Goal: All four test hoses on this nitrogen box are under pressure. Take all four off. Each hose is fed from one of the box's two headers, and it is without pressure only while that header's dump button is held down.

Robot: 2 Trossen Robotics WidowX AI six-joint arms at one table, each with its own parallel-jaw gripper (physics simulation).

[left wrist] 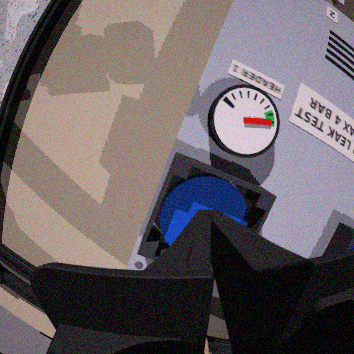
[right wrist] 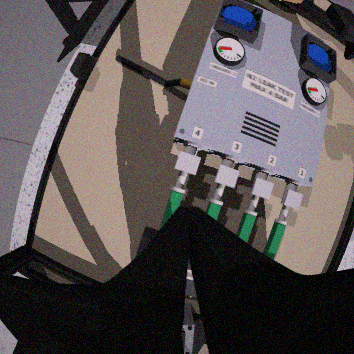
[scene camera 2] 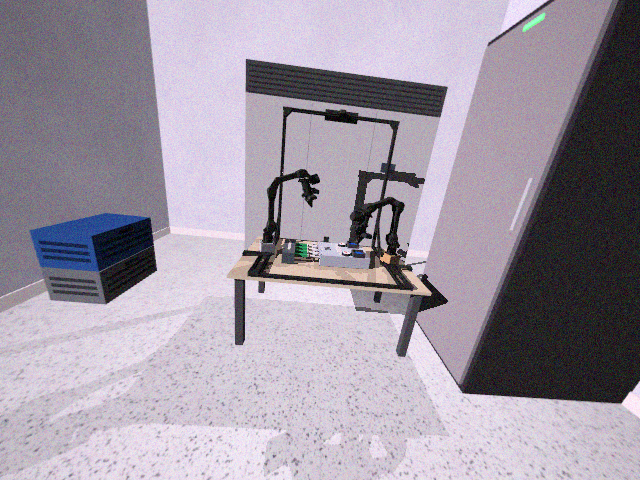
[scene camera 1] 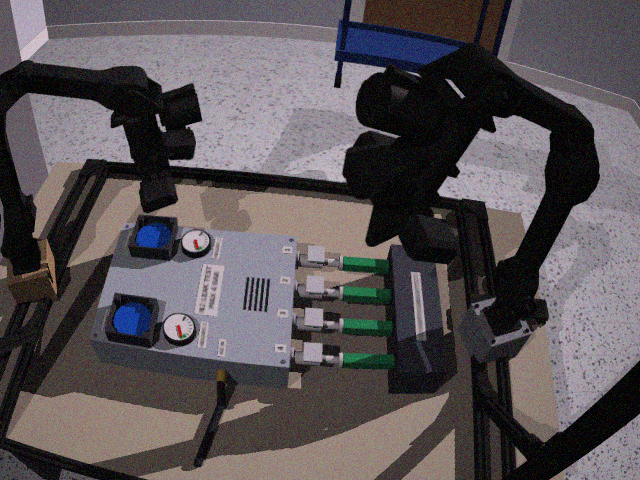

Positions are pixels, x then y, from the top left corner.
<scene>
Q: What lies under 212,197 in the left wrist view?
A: A blue dump button.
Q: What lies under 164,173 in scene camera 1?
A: The left gripper.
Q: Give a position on a grey nitrogen box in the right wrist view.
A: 251,105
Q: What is the left gripper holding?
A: Nothing.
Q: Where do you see a dark block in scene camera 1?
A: At 417,342
</scene>
